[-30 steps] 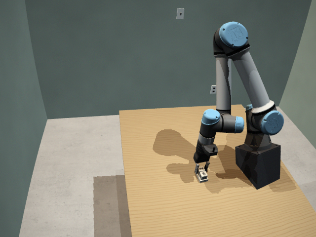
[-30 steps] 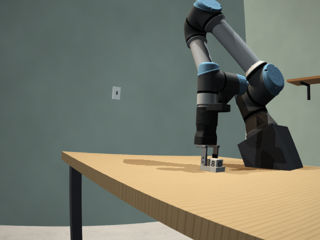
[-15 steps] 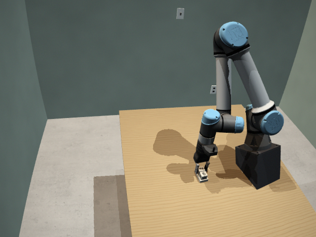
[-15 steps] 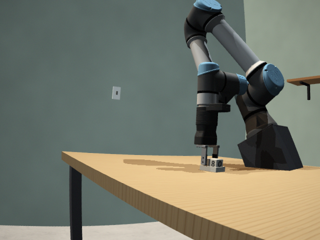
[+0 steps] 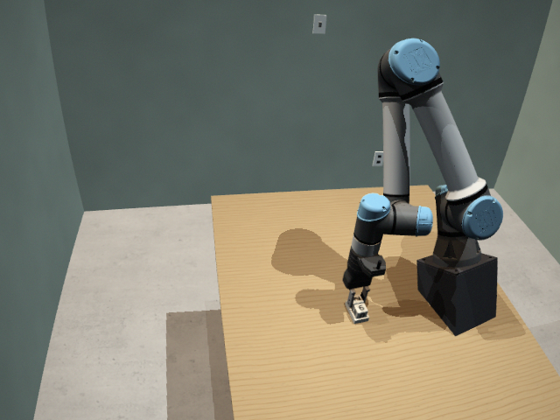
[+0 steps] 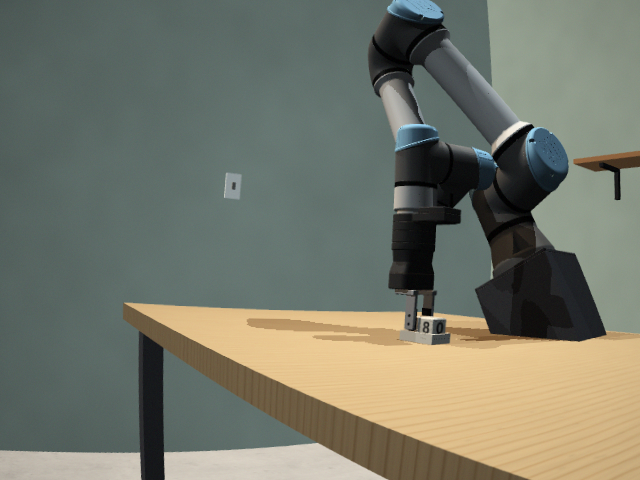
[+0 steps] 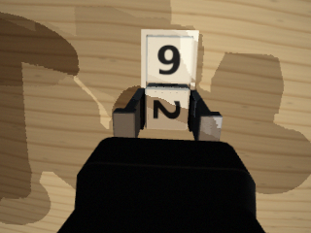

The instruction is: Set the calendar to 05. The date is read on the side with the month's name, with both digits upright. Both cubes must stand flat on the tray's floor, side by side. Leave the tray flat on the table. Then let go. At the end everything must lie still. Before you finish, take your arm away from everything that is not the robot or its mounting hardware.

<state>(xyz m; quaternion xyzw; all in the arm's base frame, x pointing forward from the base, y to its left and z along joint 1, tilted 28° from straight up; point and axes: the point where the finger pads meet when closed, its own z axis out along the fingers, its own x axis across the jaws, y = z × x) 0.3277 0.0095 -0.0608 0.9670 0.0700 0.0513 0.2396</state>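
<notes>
The small calendar tray is 20 mm to the left of my hand and 30 mm below it.
</notes>
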